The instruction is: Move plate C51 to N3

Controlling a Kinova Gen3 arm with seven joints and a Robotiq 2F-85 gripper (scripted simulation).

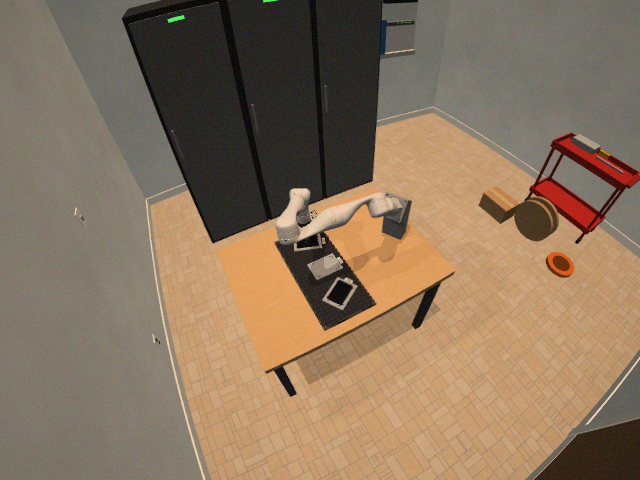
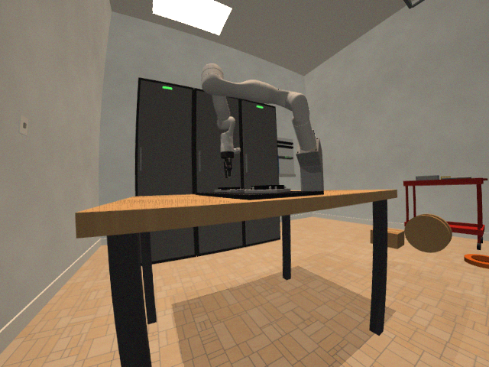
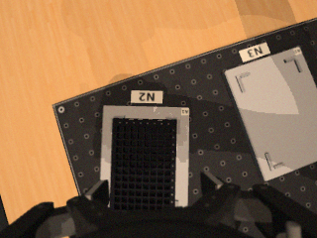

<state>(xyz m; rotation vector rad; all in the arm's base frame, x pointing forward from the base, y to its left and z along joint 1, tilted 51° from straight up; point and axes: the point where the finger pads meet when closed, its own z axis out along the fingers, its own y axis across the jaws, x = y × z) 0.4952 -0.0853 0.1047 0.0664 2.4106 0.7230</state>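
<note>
The plate nest N2 lies 8 cm below my hand and 2 cm to the right of it. The rest, counted from my hand: landing nest N3: 17 cm to the left, 10 cm behind, 8 cm below.
</note>
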